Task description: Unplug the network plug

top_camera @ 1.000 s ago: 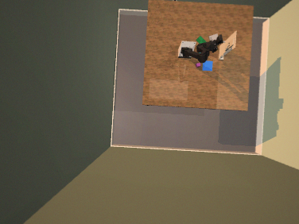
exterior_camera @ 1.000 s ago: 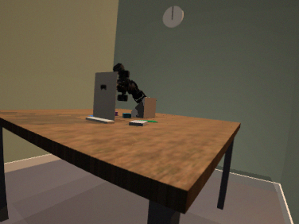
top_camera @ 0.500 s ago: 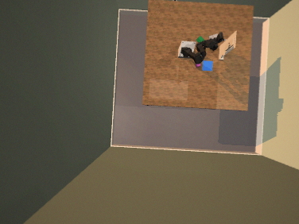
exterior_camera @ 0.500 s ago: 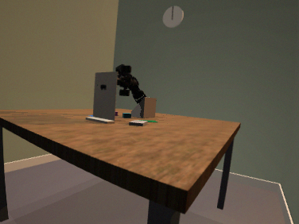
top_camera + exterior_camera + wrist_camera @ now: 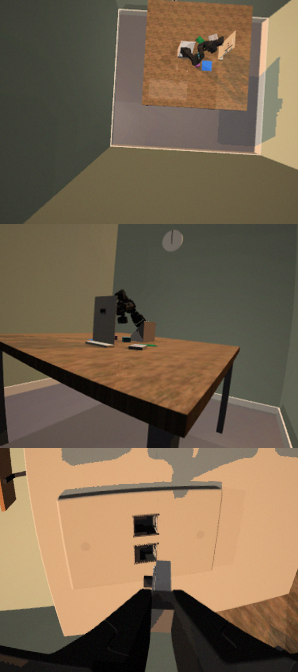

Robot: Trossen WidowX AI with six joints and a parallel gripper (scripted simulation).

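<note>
My gripper tip is now 190 mm above the blue marked square, 140 mm to the left of it and 50 mm past it. The rest, counted from my gripper tip: upright panel 100 mm ahead, 80 mm below, 10 mm to the left; teal object 180 mm below, 160 mm behind, 20 mm to the right; grey network plug 10 mm ahead.
</note>
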